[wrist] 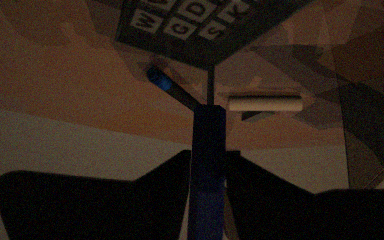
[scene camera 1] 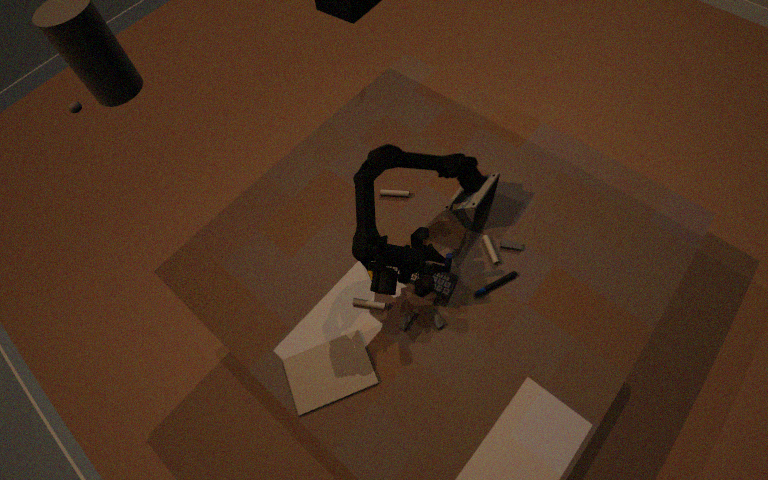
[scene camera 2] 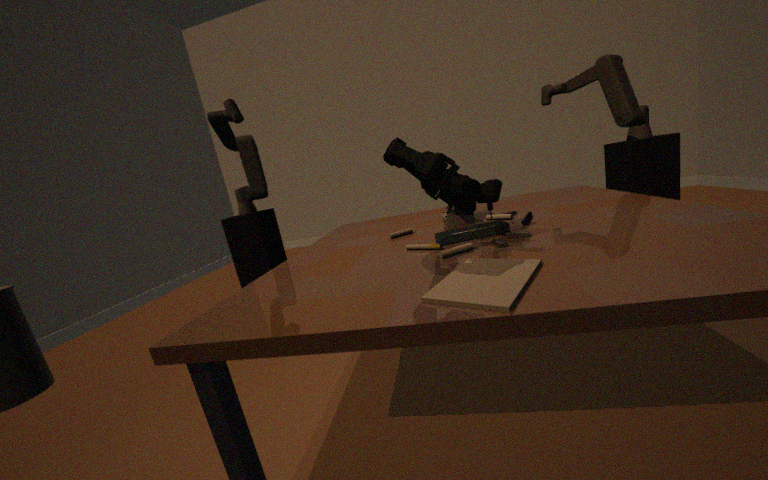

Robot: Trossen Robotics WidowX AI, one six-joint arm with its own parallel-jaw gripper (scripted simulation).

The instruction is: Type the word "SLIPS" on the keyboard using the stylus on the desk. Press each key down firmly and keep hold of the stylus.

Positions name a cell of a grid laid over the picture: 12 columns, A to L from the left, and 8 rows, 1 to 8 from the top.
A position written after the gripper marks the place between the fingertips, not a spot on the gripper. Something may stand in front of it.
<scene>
In view: the gripper (scene camera 1: H5), a blue pen (wrist: E3) and a white cylinder (wrist: H4).
The gripper also shows in the wrist view (wrist: G6) and in scene camera 2 (scene camera 2: H4).
</scene>
